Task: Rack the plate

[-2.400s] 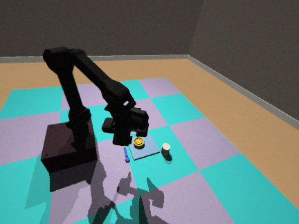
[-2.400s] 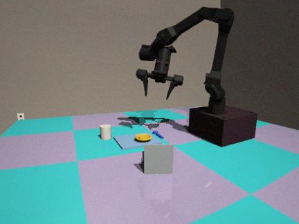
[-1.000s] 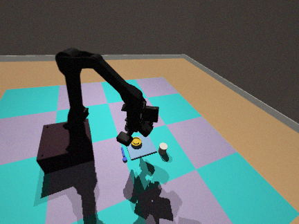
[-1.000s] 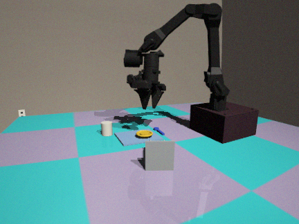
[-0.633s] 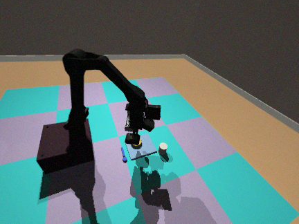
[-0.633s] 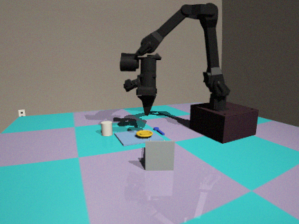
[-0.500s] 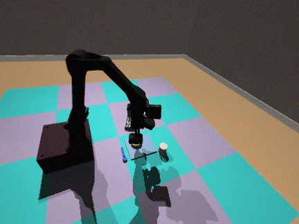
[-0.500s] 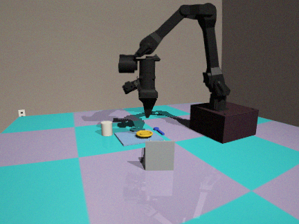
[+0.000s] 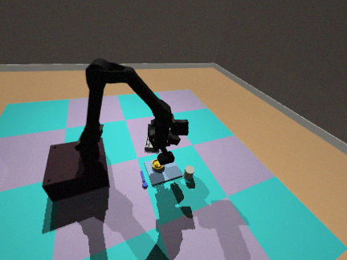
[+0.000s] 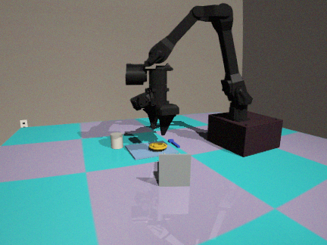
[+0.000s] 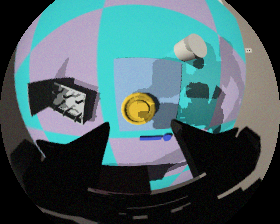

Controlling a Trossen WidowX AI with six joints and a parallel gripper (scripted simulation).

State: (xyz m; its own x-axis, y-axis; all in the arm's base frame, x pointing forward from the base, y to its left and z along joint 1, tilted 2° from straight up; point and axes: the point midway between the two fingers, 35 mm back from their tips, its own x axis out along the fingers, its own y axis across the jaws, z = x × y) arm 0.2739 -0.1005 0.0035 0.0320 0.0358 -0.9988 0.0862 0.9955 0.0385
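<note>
The yellow plate lies 50 mm below my gripper tip. Round my gripper tip: blue stick: 90 mm behind, 60 mm below, 50 mm to the right; then cream cup: 110 mm ahead, 100 mm to the right, 40 mm below; then pale blue mat: 60 mm below, 20 mm to the right, 20 mm ahead.
</note>
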